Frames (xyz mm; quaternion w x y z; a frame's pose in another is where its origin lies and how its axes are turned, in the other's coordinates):
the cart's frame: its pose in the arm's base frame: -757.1 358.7 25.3 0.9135 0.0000 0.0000 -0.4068
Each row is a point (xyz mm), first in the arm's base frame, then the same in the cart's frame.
Working: the arm's base frame: its pose in the cart's frame: 773.1 322.7 -25.3 0.9135 0.0000 0.0000 0.4068

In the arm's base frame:
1: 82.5 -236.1 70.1
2: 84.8 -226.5 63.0
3: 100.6 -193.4 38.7
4: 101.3 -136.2 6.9
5: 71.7 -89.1 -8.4
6: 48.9 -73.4 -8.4
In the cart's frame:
1: 1003.8 226.1 44.8
2: 998.2 234.2 37.7
3: 984.2 268.1 13.4
4: 942.1 306.9 -18.4
5: 887.3 316.4 -33.7
6: 860.4 310.0 -33.7

